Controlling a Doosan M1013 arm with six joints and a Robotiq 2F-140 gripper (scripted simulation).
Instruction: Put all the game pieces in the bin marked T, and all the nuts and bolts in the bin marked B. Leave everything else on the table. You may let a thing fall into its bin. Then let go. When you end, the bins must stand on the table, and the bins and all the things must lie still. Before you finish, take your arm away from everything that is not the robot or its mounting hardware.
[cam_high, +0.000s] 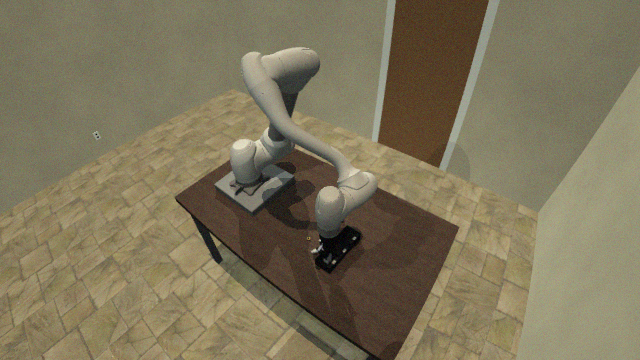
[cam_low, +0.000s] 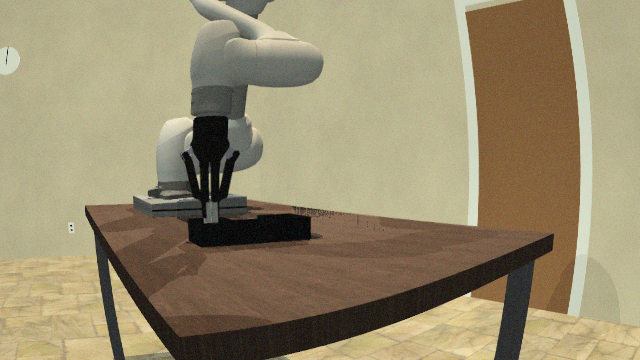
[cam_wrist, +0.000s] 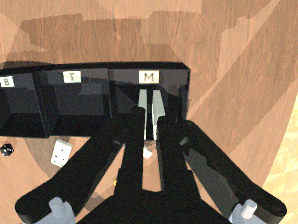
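The black bin lies 80 mm to the left of my hand, 30 mm below it and 10 mm ahead of it. Round my hand: white domino 160 mm to the left, 80 mm behind, 40 mm below; gold ring-shaped nut 150 mm behind, 70 mm to the left, 50 mm below; dark piece 260 mm to the left, 60 mm behind, 40 mm below.
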